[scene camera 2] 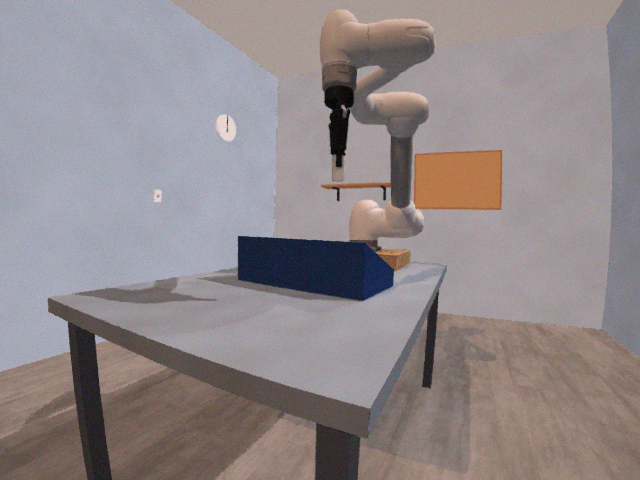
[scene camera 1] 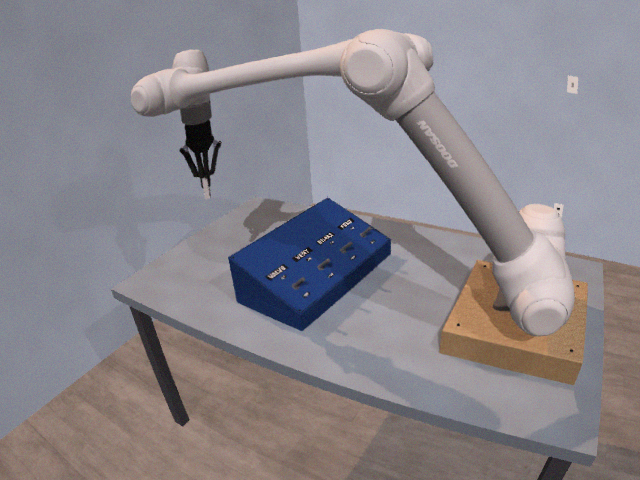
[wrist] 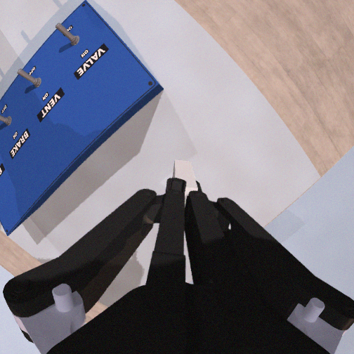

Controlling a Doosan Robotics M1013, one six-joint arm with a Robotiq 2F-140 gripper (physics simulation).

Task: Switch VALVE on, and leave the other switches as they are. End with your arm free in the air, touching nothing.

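Frame: origin at the arm's base, x ahead, y left, z up, level; centimetres.
Seen in the pictures: gripper, between the fingertips: (scene camera 2: 337,180) (scene camera 1: 208,197).
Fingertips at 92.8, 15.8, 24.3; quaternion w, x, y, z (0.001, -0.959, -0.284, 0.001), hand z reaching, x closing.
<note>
A point is followed by its place in that frame, as x, y, z.
The blue switch panel (scene camera 1: 315,219) @(73.0, -13.2, 6.6) (scene camera 2: 299,263) @(80.2, -0.4, 0.9) (wrist: 115,90) stands on the table with its sloped face up. The VALVE lever (scene camera 1: 298,283) @(62.6, 18.5, 2.9) (wrist: 67,33), at the panel's end, leans to its OFF side in the wrist view. The VENT lever (scene camera 1: 324,264) @(60.2, 6.7, 2.9) (wrist: 30,77) leans the same way. The BRAKE lever (scene camera 1: 347,247) @(58.0, -5.1, 2.9) (wrist: 5,120) is partly cut off in the wrist view. The fourth lever (scene camera 1: 366,232) @(56.2, -17.0, 2.7) has a label too blurred to read. My gripper (scene camera 1: 206,190) @(92.8, 15.8, 24.3) (scene camera 2: 337,172) @(92.8, 15.8, 24.3) (wrist: 180,173) is shut and empty, pointing down, high in the air beyond the panel's tall back side, touching nothing.
The grey table (scene camera 1: 170,263) @(123.2, 10.7, -7.9) (scene camera 2: 258,335) @(119.1, 10.1, -7.9) carries the panel and the wooden base block (scene camera 1: 506,356) @(2.3, 23.0, -3.5) (scene camera 2: 400,258) @(11.8, 22.3, -2.5) under my arm. My forearm reaches high over the panel. A wall shelf (scene camera 2: 356,184) and an orange board (scene camera 2: 458,180) are on the far wall.
</note>
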